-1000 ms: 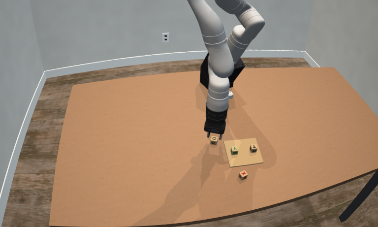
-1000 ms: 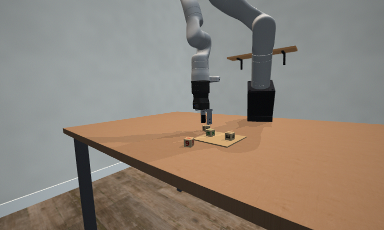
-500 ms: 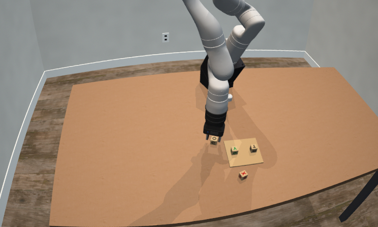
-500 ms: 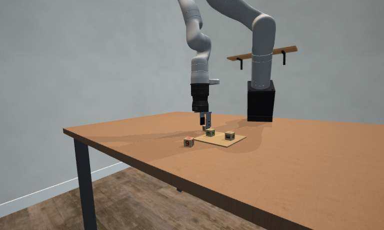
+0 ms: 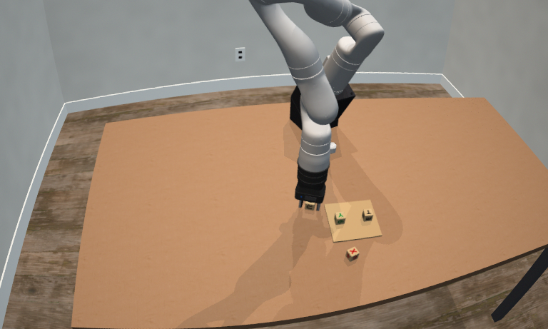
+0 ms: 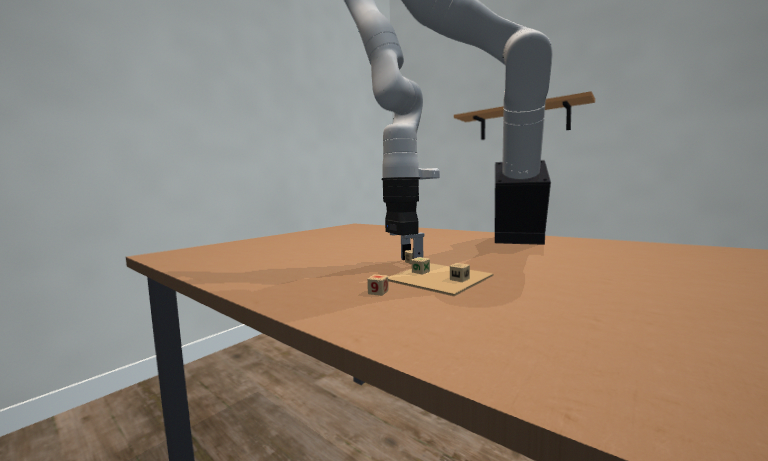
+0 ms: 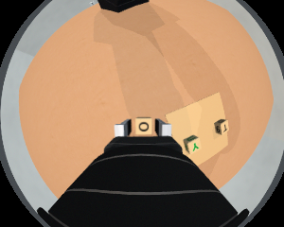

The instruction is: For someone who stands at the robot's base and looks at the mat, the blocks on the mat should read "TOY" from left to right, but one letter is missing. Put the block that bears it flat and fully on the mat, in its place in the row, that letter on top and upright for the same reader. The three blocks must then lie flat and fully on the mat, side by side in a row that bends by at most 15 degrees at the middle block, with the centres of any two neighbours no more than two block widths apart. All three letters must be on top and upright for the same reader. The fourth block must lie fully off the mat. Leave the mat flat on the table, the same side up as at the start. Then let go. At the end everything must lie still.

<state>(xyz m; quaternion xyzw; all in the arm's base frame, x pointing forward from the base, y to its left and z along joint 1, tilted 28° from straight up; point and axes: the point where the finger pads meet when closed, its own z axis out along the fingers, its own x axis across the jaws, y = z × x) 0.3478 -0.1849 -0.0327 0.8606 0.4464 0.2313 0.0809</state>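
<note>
My gripper is now 10 mm above the O block. Round my hand: tan mat: 90 mm to the left, 90 mm ahead, 20 mm below.
</note>
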